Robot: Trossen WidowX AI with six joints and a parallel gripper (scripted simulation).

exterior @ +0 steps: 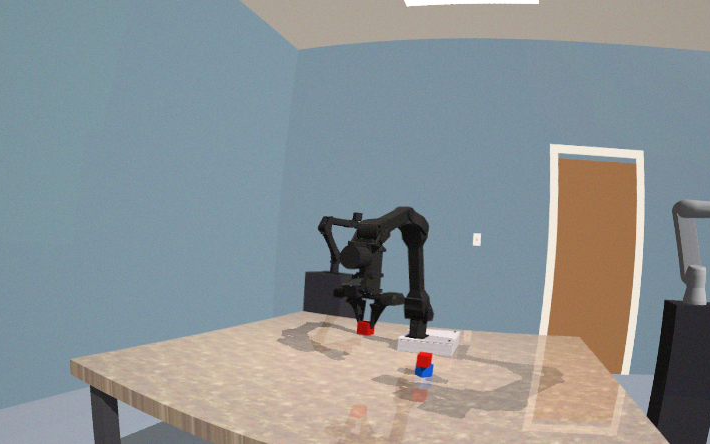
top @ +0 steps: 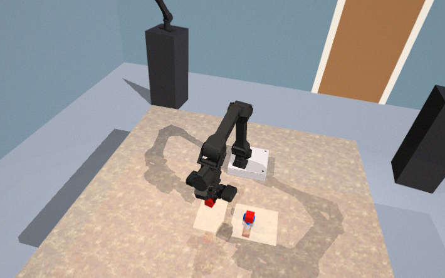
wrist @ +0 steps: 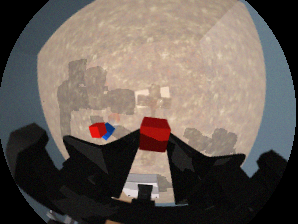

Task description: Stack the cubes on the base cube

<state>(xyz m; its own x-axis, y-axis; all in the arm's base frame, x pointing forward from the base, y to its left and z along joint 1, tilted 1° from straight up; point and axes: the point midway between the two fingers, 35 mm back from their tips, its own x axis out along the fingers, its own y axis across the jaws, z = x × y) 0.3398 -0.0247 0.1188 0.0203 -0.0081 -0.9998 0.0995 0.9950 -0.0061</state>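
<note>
Now: the blue cube 15 cm to the left of my gripper tip, 11 cm below it and 7 cm behind it.
</note>
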